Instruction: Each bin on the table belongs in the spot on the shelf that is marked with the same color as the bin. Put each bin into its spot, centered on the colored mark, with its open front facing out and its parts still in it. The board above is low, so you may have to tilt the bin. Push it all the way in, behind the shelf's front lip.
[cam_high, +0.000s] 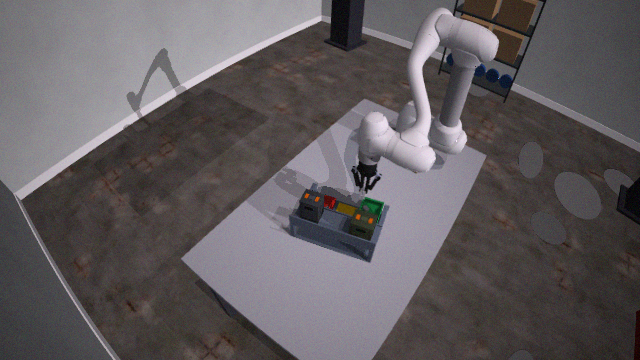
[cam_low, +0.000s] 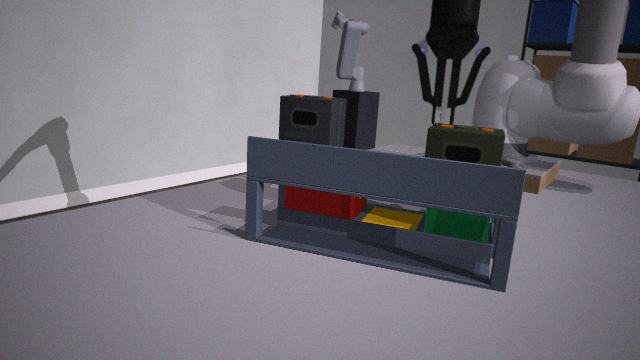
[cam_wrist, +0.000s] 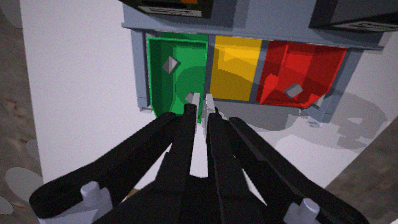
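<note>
My gripper is now 140 mm above the green bin, 40 mm to the right of it and 20 mm past it. From my hand the other things lie so: olive box (120 mm ahead, 100 mm to the left, 30 mm below); red bin (150 mm to the right, 140 mm below, 120 mm ahead); dark grey box (200 mm ahead, 120 mm to the right, 20 mm below).
</note>
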